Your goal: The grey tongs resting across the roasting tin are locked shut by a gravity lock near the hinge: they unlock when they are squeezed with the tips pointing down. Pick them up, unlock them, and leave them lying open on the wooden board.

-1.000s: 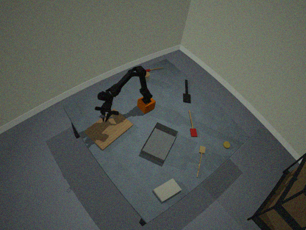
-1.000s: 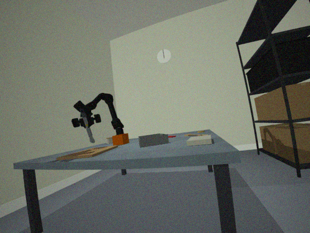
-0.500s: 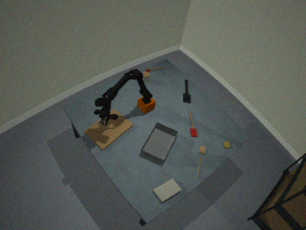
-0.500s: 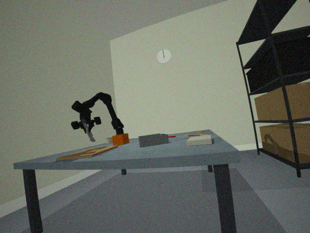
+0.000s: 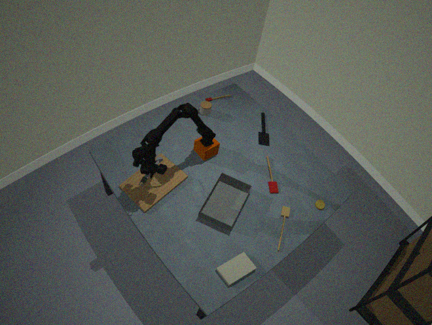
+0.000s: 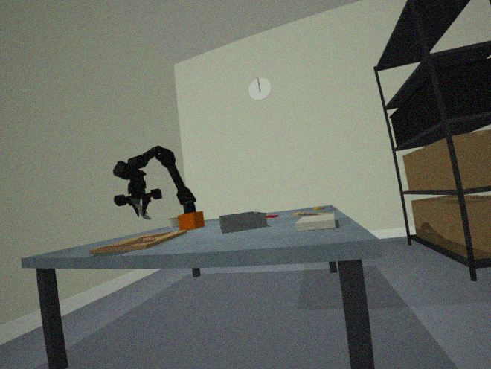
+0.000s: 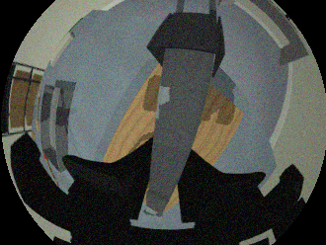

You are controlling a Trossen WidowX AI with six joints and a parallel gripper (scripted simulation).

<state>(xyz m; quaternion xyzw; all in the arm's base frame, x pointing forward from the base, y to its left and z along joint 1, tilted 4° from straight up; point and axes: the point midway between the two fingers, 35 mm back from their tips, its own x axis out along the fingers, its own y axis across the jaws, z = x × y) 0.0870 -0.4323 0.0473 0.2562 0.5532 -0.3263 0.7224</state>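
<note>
My gripper tip is 110 mm above the wooden board, 40 mm to the right of it and 40 mm past it. Round my gripper tip: red spatula 700 mm to the left, 280 mm ahead, 110 mm below; grey roasting tin 340 mm to the left, 290 mm ahead, 90 mm below; white block 670 mm ahead, 160 mm to the left, 100 mm below.
</note>
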